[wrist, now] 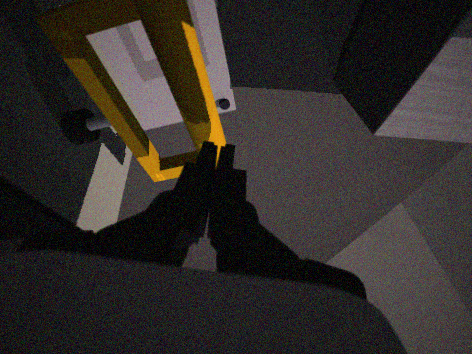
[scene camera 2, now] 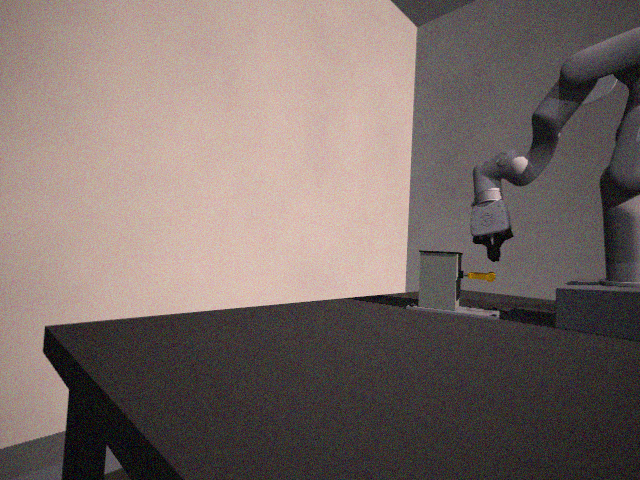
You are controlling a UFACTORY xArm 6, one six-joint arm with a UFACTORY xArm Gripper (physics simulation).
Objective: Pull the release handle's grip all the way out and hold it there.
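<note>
The release handle's grip [scene camera 2: 480, 276] [wrist: 177, 60] is a yellow rectangular frame. It stands out sideways from a pale upright housing [scene camera 2: 438, 281] on a short grey rod [wrist: 97, 123]. A short gap with the rod shows between grip and housing. My gripper [scene camera 2: 494, 259] [wrist: 217, 166] is shut and empty, its fingertips together and pointing down. In the scene view it is above the outer end of the grip. In the wrist view the fingertips overlap the grip's near outer corner; whether they touch it I cannot tell.
The housing stands on a pale base plate [scene camera 2: 478, 312] [wrist: 214, 50] with a dark bolt [wrist: 223, 104] near one corner. The dark table [scene camera 2: 336, 387] extends toward the scene camera. The grey block [scene camera 2: 594, 310] under the arm is to the right. A pale wall rises behind the table.
</note>
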